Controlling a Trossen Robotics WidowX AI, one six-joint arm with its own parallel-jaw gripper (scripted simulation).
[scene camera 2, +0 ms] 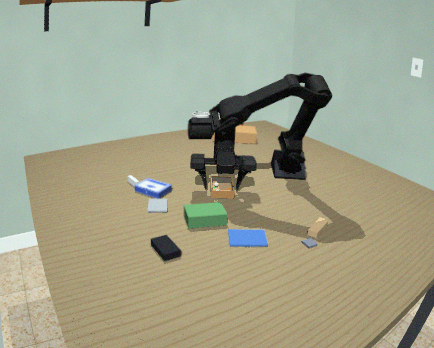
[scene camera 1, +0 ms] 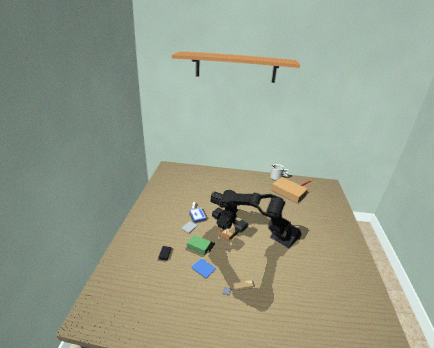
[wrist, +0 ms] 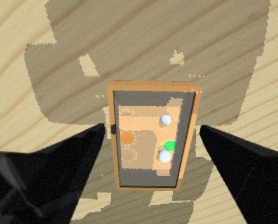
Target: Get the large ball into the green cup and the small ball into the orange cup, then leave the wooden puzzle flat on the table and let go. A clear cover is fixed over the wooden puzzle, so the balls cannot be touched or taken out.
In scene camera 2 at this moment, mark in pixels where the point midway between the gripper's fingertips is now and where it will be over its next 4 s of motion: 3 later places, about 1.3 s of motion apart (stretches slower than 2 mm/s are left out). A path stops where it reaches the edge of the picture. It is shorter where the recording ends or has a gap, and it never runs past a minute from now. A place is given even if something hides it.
My gripper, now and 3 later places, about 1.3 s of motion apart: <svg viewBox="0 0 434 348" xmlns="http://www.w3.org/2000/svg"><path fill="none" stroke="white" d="M221 189L223 173L223 173L222 173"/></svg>
